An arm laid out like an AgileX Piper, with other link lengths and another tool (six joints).
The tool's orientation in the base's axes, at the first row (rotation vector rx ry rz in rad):
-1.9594 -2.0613 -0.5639
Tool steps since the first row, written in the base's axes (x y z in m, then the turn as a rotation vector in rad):
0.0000 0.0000 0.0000 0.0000 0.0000 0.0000
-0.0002 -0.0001 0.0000 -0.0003 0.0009 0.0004
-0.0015 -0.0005 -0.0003 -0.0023 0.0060 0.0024
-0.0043 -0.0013 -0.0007 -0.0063 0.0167 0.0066
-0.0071 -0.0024 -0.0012 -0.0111 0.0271 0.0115
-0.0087 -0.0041 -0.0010 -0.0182 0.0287 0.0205
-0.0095 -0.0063 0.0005 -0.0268 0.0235 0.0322
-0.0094 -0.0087 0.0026 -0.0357 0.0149 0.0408
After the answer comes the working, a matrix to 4 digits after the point.
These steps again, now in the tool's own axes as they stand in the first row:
0.0000 0.0000 0.0000 0.0000 0.0000 0.0000
-0.0001 -0.0002 -0.0001 0.0010 -0.0002 0.0000
-0.0005 -0.0015 -0.0001 0.0066 -0.0019 0.0003
-0.0012 -0.0044 -0.0003 0.0183 -0.0051 0.0008
-0.0022 -0.0072 -0.0006 0.0301 -0.0091 0.0005
-0.0035 -0.0089 -0.0017 0.0359 -0.0151 -0.0075
-0.0048 -0.0095 -0.0040 0.0369 -0.0225 -0.0210
-0.0061 -0.0093 -0.0069 0.0335 -0.0306 -0.0333

The tool's axes in the first row as the columns of a matrix, in the base's axes (rounded; the answer above uses it unrounded):
-0.0707 0.9936 0.0885
0.9003 0.0254 0.4346
0.4296 0.1104 -0.8963

